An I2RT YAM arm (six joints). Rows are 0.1 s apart.
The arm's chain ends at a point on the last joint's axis. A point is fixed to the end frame.
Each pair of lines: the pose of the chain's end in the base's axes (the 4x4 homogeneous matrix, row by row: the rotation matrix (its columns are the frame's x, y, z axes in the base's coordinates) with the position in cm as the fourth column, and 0 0 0 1 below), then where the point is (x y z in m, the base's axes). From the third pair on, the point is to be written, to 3 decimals.
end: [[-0.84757, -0.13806, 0.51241, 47.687], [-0.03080, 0.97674, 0.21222, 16.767], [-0.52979, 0.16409, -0.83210, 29.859], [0, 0, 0, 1]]
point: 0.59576 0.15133 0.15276
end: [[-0.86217, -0.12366, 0.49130, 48.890], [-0.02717, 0.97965, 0.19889, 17.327], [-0.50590, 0.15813, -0.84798, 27.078], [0, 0, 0, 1]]
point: 0.60354 0.15430 0.12189
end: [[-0.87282, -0.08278, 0.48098, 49.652], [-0.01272, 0.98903, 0.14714, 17.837], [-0.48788, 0.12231, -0.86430, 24.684], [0, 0, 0, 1]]
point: 0.607 0.149 0.097
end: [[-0.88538, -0.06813, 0.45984, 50.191], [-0.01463, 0.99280, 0.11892, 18.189], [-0.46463, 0.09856, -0.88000, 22.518], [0, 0, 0, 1]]
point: 0.608 0.148 0.073
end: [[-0.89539, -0.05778, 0.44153, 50.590], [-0.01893, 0.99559, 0.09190, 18.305], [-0.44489, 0.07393, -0.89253, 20.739], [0, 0, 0, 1]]
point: 0.609 0.144 0.054
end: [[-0.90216, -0.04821, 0.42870, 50.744], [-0.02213, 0.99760, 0.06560, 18.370], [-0.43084, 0.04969, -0.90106, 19.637], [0, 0, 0, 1]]
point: 0.608 0.140 0.042
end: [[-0.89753, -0.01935, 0.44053, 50.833], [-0.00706, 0.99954, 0.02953, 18.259], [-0.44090, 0.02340, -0.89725, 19.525], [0, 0, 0, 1]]
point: 0.609 0.132 0.044
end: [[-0.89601, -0.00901, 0.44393, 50.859], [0.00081, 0.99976, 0.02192, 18.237], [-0.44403, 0.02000, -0.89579, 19.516], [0, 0, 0, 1]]
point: 0.609 0.130 0.044
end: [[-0.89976, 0.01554, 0.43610, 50.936], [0.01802, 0.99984, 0.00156, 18.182], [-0.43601, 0.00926, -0.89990, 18.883], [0, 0, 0, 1]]
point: 0.607 0.125 0.037
